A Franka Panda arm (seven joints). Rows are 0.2 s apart.
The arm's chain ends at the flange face. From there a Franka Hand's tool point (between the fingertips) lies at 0.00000 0.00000 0.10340 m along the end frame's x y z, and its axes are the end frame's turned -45 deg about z.
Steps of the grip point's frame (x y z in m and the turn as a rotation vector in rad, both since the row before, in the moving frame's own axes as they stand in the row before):
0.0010, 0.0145, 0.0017, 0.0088, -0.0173, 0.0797
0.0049, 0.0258, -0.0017, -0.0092, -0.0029, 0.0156
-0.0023, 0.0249, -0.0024, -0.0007, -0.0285, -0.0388
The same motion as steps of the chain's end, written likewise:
0.0129, 0.0090, 0.0017, -0.0060, -0.0185, 0.0797
0.0213, 0.0139, -0.0017, -0.0086, 0.0045, 0.0156
0.0180, 0.0171, -0.0024, -0.0206, -0.0197, -0.0388

